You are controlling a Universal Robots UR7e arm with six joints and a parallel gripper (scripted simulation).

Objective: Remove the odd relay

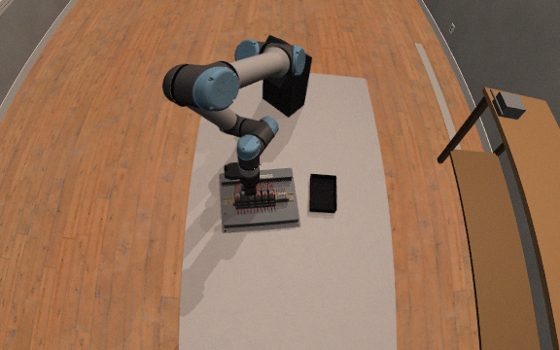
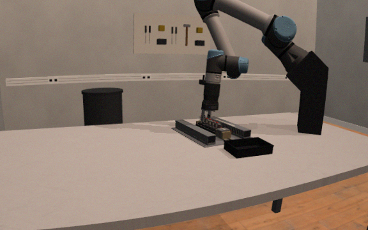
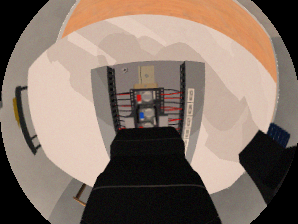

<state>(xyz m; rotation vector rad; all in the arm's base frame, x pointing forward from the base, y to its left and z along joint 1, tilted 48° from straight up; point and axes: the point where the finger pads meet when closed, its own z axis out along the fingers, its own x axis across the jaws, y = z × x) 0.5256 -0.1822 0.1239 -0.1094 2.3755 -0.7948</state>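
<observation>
The red-button relay lies 3 cm to the right of my hand and 1 cm below it. Round my hand: grey relay panel: 1 cm ahead, 6 cm to the left, 4 cm below; then black parts tray: 5 cm ahead, 32 cm to the left, 5 cm below.
</observation>
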